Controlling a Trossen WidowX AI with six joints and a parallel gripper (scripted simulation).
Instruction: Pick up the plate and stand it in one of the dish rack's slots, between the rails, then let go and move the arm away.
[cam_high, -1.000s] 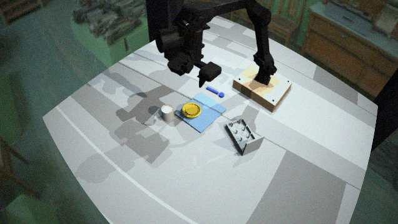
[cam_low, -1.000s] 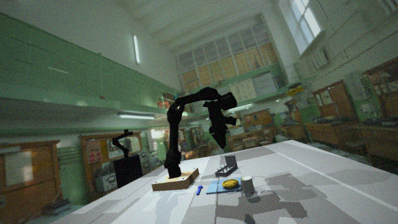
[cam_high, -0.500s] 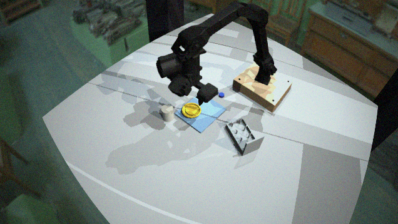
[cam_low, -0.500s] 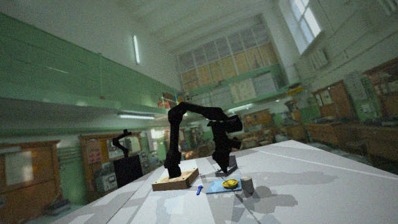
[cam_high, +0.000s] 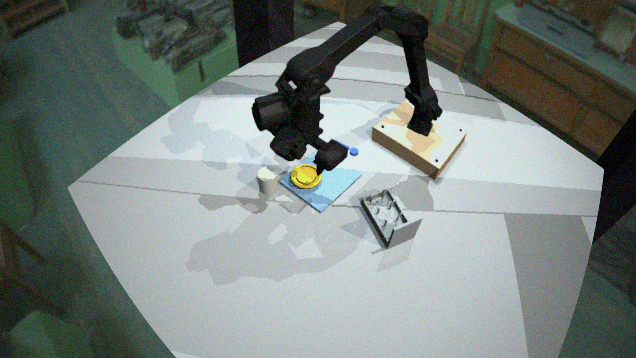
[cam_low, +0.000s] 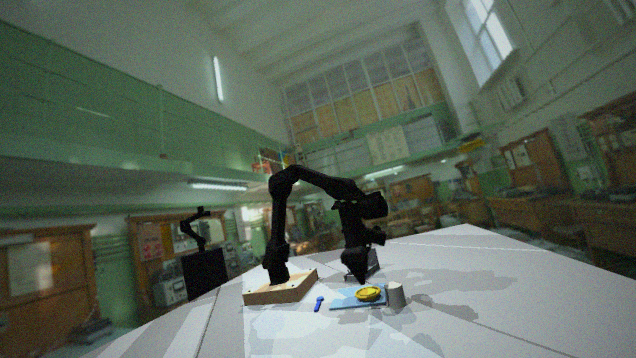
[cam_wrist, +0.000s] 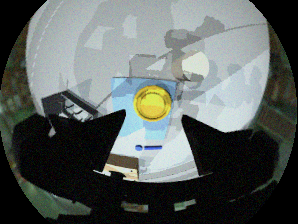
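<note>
Now: the yellow plate 40 mm below my gripper tip. From my gripper tip the other things lie so: blue mat (20 mm behind, 30 mm to the left, 60 mm below); then blue utensil (140 mm behind, 40 mm to the left, 50 mm below); then cup (60 mm ahead, 60 mm to the right, 30 mm below).
</note>
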